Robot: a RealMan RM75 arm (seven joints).
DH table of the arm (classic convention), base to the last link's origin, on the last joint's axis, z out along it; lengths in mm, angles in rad. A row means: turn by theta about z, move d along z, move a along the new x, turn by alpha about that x. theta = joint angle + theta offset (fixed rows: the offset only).
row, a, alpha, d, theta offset
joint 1, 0.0, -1.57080, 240.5, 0.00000
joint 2, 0.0, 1.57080, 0.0, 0.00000
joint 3, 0.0, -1.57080, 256.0, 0.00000
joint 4, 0.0, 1.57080, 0.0, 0.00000
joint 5, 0.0, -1.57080, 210.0, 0.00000
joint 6, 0.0, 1.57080, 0.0, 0.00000
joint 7, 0.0, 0.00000, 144.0, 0.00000
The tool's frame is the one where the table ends.
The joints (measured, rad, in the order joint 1, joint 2, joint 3, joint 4, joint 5, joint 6, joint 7), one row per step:
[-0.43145, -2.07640, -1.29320, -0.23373, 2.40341, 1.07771, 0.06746]
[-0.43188, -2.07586, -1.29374, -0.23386, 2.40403, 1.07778, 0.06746]
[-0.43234, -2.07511, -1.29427, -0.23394, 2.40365, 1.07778, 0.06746]
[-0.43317, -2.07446, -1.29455, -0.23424, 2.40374, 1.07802, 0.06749]
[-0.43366, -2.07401, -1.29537, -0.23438, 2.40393, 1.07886, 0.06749]
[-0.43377, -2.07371, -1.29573, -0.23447, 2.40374, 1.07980, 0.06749]
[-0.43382, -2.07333, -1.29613, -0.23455, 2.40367, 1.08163, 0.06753]
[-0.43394, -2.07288, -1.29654, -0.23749, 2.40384, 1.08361, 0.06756]
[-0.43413, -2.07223, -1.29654, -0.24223, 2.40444, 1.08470, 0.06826]
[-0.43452, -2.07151, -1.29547, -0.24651, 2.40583, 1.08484, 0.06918]
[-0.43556, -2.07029, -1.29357, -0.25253, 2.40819, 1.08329, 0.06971]
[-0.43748, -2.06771, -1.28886, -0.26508, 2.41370, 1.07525, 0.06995]
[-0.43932, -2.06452, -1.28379, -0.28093, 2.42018, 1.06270, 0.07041]
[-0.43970, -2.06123, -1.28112, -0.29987, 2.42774, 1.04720, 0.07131]
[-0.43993, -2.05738, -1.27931, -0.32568, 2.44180, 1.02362, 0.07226]
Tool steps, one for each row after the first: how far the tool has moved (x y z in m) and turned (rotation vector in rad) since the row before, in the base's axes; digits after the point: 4 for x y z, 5 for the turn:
[0.0001, 0.0002, 0.0003, 0.00034, 0.00058, -0.00065]
[0.0000, 0.0002, 0.0005, 0.00101, 0.00024, -0.00007]
[0.0003, 0.0004, 0.0004, 0.00069, 0.00047, -0.00116]
[0.0002, 0.0002, 0.0004, 0.00134, 0.00028, -0.00090]
[0.0001, 0.0001, 0.0003, 0.00122, 0.00014, -0.00057]
[0.0001, 0.0000, 0.0004, 0.00182, 0.00044, -0.00117]
[0.0009, 0.0005, 0.0005, 0.00268, -0.00062, -0.00388]
[0.0013, 0.0008, 0.0004, 0.00207, -0.00031, -0.00514]
[0.0013, 0.0008, 0.0001, -0.00006, 0.00086, -0.00518]
[0.0019, 0.0014, 0.0000, -0.00178, 0.00077, -0.00708]
[0.0035, 0.0028, -0.0006, -0.00801, 0.00082, -0.01196]
[0.0040, 0.0033, -0.0009, -0.01085, 0.00043, -0.01211]
[0.0038, 0.0033, -0.0008, -0.01075, -0.00075, -0.01053]
[0.0053, 0.0043, -0.0016, -0.01742, 0.00006, -0.01351]

